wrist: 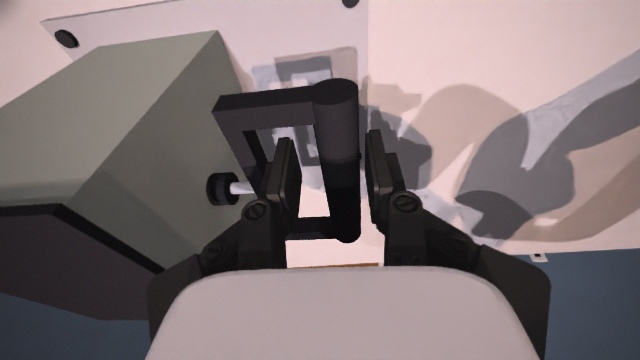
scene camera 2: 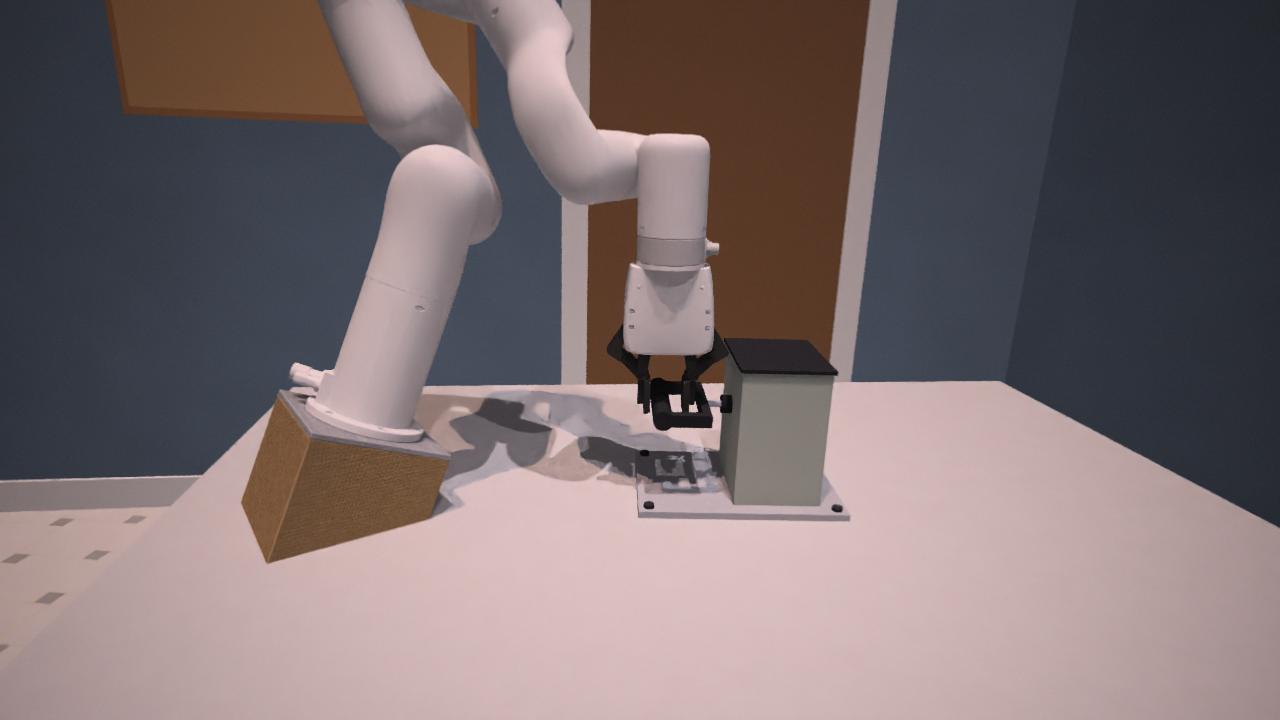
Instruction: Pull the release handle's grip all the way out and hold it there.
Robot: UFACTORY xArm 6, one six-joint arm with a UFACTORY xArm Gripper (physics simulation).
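The release handle is a black rectangular frame with a thick round grip along its outer side. A short pale rod joins it to the black collar on the side of the pale green box. My gripper is partly open and points down around the grip. One finger is inside the handle's opening, the other beyond the grip on the outer side. In the wrist view gaps show on both sides of the grip, the narrower one at the outer finger.
The box has a black lid and stands on a pale base plate with dark bolts, close beside my inner finger. The arm's woven-sided mount stands at the left of the table. A wall and door are behind.
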